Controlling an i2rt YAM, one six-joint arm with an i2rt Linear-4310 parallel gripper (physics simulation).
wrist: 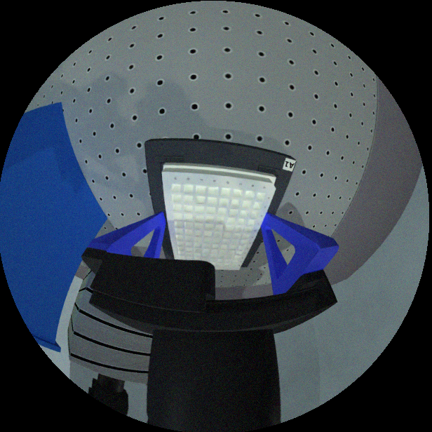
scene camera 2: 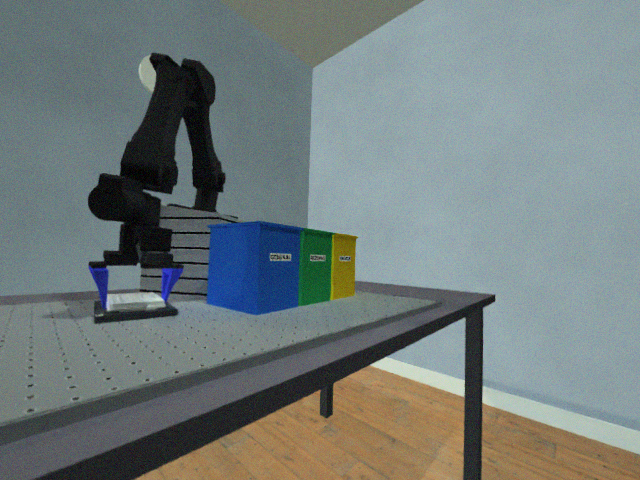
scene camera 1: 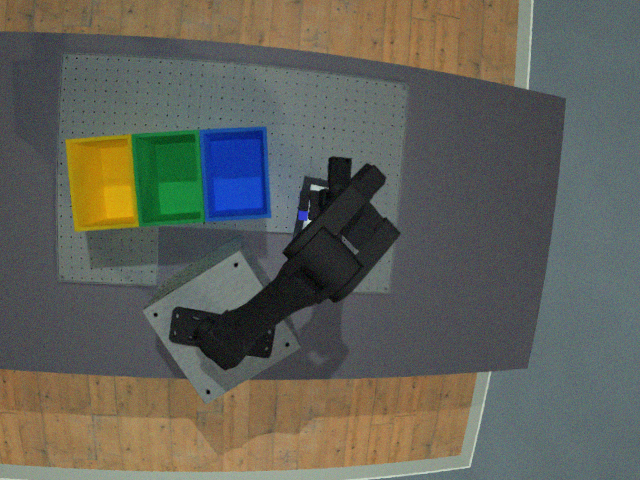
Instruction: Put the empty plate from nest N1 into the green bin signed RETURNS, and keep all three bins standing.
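Frame: origin at the arm's base, x ahead, y left, z up, level; millimetres.
Where they show: gripper, fingertip midpoint: (scene camera 2: 135,305); arm's base, link origin: (scene camera 2: 203,214) (scene camera 1: 222,332).
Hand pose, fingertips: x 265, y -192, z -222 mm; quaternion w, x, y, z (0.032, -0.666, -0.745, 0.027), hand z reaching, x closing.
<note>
Things, the pixels of their top centre, and the offset from my fingertips. Level surfaces: height alone.
- white well plate, top centre: (scene camera 2: 134,297) (scene camera 1: 323,213) 14 mm back, 1 mm right, 13 mm up
- dark nest, top centre: (scene camera 2: 134,303) (scene camera 1: 322,213) 15 mm back, 1 mm right, 2 mm up
- green bin, top centre: (scene camera 1: 168,178) (scene camera 2: 293,231) 5 mm ahead, 347 mm left, 167 mm up
- blue bin, top centre: (scene camera 1: 235,174) (scene camera 2: 255,226) 38 mm ahead, 219 mm left, 167 mm up
- yellow bin, top centre: (scene camera 1: 101,183) (scene camera 2: 321,235) 27 mm back, 474 mm left, 167 mm up
- perforated board, surface height: 13 mm down
The white well plate (scene camera 1: 316,187) (scene camera 2: 135,298) (wrist: 220,200) sits in a dark nest (scene camera 1: 305,191) (scene camera 2: 135,315) (wrist: 154,175) whose corner tag looks like A1. My gripper (scene camera 2: 135,303) (wrist: 212,216) is open, its blue fingertips low on either side of the plate; whether they touch it I cannot tell. In scene camera 1 the arm hides most of plate and nest. The green bin (scene camera 1: 178,165) (scene camera 2: 315,281) stands upright between the blue bin (scene camera 1: 235,155) (scene camera 2: 232,268) (wrist: 45,200) and the yellow bin (scene camera 1: 118,201) (scene camera 2: 343,281), both upright. The signs are blurred.
The bins stand side by side on the perforated board (scene camera 1: 294,113) (scene camera 2: 232,335) (wrist: 240,90), left of the nest in scene camera 1. The blue bin is closest to the gripper. The arm's base block (scene camera 1: 217,289) (scene camera 2: 188,271) (wrist: 110,345) stands near the table's front edge.
</note>
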